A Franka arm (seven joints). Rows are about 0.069 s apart.
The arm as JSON. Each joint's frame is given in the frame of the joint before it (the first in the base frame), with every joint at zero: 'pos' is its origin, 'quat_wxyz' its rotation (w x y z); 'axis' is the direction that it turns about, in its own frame. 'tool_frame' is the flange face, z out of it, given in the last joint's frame.
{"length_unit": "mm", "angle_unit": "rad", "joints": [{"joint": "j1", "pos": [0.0, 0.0, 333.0], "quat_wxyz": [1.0, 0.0, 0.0, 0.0], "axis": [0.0, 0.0, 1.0]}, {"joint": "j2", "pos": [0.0, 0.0, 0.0], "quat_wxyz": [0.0, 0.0, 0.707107, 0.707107], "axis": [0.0, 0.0, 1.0]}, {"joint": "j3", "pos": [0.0, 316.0, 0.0], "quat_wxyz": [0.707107, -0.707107, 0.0, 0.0], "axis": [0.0, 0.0, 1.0]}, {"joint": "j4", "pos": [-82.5, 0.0, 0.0], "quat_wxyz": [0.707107, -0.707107, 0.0, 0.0], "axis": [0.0, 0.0, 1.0]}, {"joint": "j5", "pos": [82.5, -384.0, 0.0], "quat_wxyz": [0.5, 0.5, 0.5, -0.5], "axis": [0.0, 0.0, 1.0]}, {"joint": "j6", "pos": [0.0, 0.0, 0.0], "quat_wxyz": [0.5, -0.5, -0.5, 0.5], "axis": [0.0, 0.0, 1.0]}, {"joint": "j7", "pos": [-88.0, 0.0, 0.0], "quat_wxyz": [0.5, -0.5, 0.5, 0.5], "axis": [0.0, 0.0, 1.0]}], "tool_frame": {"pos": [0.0, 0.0, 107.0], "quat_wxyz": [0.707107, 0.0, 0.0, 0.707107]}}
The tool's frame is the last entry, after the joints.
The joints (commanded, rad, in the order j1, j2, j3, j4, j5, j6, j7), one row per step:
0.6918, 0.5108, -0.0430, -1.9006, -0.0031, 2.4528, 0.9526
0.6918, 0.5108, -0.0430, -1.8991, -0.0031, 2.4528, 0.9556
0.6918, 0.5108, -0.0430, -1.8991, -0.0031, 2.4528, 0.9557
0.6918, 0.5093, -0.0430, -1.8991, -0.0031, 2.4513, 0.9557
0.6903, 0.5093, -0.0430, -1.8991, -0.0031, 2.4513, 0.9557
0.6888, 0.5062, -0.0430, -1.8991, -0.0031, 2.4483, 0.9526
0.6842, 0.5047, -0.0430, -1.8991, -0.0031, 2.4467, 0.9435
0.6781, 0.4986, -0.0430, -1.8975, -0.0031, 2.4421, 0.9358
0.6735, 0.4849, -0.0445, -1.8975, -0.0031, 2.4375, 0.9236
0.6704, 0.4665, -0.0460, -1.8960, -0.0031, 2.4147, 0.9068
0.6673, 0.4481, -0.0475, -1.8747, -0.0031, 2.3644, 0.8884
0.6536, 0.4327, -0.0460, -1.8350, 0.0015, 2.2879, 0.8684
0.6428, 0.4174, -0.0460, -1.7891, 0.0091, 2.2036, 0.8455
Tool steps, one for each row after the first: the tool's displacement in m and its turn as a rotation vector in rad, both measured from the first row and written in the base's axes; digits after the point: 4 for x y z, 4 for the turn. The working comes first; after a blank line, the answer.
Tool pose at each row, in the base's axes (x y z in m, rotation vector in rad; the steps are taken from these numbers as rounded here):
0.5063, 0.3857, 0.2343, -3.0926, 0.4603, -0.0713
0.5067, 0.3860, 0.2349, -3.0908, 0.4648, -0.0728
0.5067, 0.3860, 0.2349, -3.0908, 0.4649, -0.0728
0.5067, 0.3860, 0.2357, -3.0907, 0.4650, -0.0728
0.5072, 0.3852, 0.2357, -3.0904, 0.4673, -0.0728
0.5078, 0.3845, 0.2374, -3.0907, 0.4649, -0.0728
0.5095, 0.3821, 0.2382, -3.0921, 0.4581, -0.0728
0.5123, 0.3794, 0.2423, -3.0904, 0.4555, -0.0761
0.5152, 0.3768, 0.2506, -3.0857, 0.4452, -0.0866
0.5165, 0.3742, 0.2609, -3.0909, 0.4272, -0.0838
0.5203, 0.3735, 0.2770, -3.1018, 0.4076, -0.0723
0.5284, 0.3699, 0.2971, -3.1148, 0.4030, -0.0431
0.5355, 0.3670, 0.3198, 3.1070, -0.3907, 0.0088

0.0004, 0.0003, 0.0006, 0.0010, -0.0011, -0.0030
0.0004, 0.0003, 0.0006, 0.0010, -0.0011, -0.0031
0.0004, 0.0003, 0.0014, 0.0011, -0.0011, -0.0031
0.0009, -0.0005, 0.0014, 0.0011, -0.0011, -0.0046
0.0015, -0.0012, 0.0031, 0.0011, -0.0011, -0.0031
0.0032, -0.0036, 0.0039, 0.0006, -0.0011, 0.0014
0.0060, -0.0063, 0.0080, 0.0022, -0.0035, 0.0029
0.0089, -0.0089, 0.0163, 0.0069, -0.0111, 0.0090
0.0102, -0.0115, 0.0266, 0.0043, -0.0090, 0.0209
0.0140, -0.0122, 0.0427, -0.0027, -0.0005, 0.0341
0.0221, -0.0158, 0.0628, -0.0117, 0.0198, 0.0380
0.0292, -0.0187, 0.0855, -0.0191, 0.0429, 0.0450

